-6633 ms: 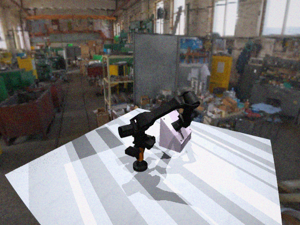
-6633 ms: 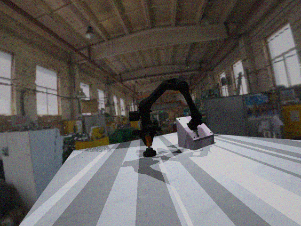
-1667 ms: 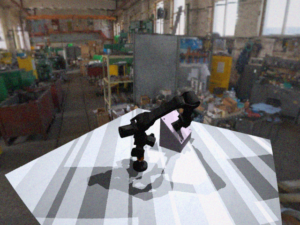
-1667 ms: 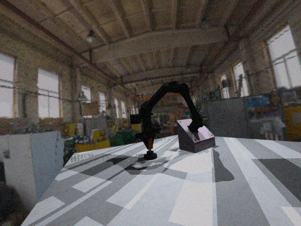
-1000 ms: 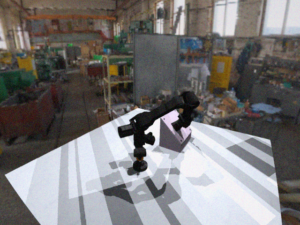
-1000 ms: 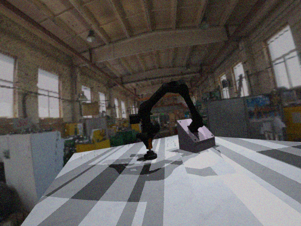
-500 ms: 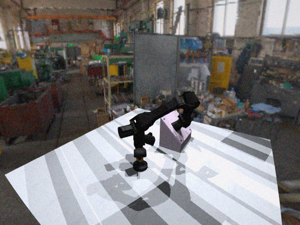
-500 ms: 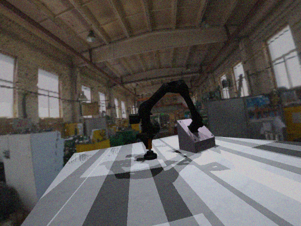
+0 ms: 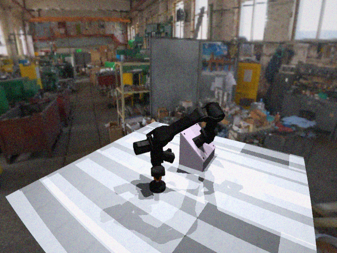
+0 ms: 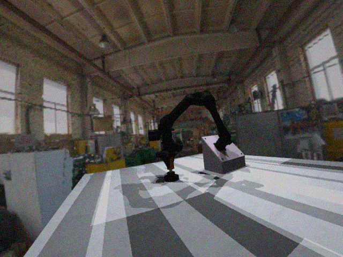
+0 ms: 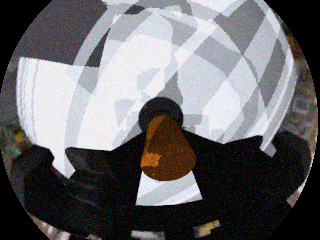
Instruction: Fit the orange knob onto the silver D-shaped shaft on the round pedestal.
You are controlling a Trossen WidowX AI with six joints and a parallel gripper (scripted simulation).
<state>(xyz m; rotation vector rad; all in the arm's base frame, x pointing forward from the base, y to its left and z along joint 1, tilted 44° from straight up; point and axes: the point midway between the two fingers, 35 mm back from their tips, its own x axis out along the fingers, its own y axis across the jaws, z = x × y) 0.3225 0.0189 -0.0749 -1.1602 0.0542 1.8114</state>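
Now: gripper tip 30 mm below the orange knob. Round my gripper tip: round black pedestal (40 mm below).
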